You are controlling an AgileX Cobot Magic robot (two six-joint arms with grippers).
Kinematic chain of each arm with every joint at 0, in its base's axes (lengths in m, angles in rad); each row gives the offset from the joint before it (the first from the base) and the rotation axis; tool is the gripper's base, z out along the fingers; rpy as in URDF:
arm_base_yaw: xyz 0 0 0.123 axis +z
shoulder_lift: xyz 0 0 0 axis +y
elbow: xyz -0.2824 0 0.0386 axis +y
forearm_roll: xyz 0.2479 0 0.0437 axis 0.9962 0 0.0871
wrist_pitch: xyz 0 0 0 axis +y
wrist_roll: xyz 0.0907 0 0.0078 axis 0.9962 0 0.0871
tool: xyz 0 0 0 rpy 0 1.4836 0
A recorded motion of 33 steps. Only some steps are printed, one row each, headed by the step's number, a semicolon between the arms.
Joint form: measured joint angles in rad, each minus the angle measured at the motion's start. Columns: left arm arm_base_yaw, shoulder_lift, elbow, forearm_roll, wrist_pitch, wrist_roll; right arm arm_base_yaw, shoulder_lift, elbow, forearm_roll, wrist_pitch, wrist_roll.
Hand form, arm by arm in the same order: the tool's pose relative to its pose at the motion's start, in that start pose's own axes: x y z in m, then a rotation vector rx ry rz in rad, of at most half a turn. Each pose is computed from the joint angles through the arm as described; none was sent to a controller.
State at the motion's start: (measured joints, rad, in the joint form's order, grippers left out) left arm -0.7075 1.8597 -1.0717 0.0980 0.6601 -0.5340; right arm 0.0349 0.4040 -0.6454 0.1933 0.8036 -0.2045
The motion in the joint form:
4: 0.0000 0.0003 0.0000 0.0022 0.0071 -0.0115; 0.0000 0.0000 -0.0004 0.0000 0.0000 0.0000
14: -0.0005 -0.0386 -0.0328 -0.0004 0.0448 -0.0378; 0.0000 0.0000 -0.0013 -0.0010 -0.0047 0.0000
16: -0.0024 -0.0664 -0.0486 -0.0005 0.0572 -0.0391; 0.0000 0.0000 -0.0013 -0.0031 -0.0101 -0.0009
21: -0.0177 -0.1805 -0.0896 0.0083 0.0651 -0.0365; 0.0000 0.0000 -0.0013 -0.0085 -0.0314 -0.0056
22: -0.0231 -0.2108 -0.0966 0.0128 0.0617 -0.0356; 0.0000 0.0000 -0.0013 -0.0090 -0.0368 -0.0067
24: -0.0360 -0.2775 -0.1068 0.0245 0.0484 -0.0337; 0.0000 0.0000 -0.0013 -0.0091 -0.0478 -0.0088
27: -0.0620 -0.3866 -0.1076 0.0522 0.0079 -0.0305; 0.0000 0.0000 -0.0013 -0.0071 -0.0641 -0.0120
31: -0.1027 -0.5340 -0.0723 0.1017 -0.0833 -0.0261; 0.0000 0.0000 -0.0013 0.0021 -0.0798 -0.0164
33: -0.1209 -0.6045 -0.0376 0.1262 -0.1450 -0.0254; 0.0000 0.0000 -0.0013 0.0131 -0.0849 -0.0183
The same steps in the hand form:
4: 0.0005 0.0004 0.0001 -0.0049 0.0057 -0.0097; -0.0001 0.0000 -0.0001 0.0000 -0.0004 -0.0001
14: -0.0061 -0.0016 -0.0190 0.0095 -0.0250 -0.0420; -0.0007 -0.0001 -0.0003 0.0017 -0.0057 -0.0009
16: -0.0094 -0.0030 -0.0317 0.0236 -0.0530 -0.0443; -0.0012 -0.0004 -0.0003 0.0043 -0.0107 -0.0032
21: -0.0159 -0.0081 -0.0811 0.0897 -0.1857 -0.0308; -0.0030 -0.0011 -0.0003 0.0125 -0.0308 -0.0118
22: -0.0161 -0.0091 -0.0937 0.1075 -0.2228 -0.0242; -0.0035 -0.0012 -0.0003 0.0139 -0.0360 -0.0132
24: -0.0146 -0.0105 -0.1207 0.1468 -0.3054 -0.0078; -0.0045 -0.0014 -0.0004 0.0163 -0.0467 -0.0154
27: -0.0067 -0.0112 -0.1616 0.2106 -0.4448 0.0287; -0.0059 -0.0016 -0.0004 0.0183 -0.0629 -0.0173
31: 0.0127 -0.0085 -0.2073 0.2971 -0.6349 0.0917; -0.0075 -0.0013 -0.0005 0.0155 -0.0796 -0.0150
33: 0.0244 -0.0053 -0.2238 0.3413 -0.7247 0.1220; -0.0080 -0.0008 -0.0006 0.0093 -0.0862 -0.0090

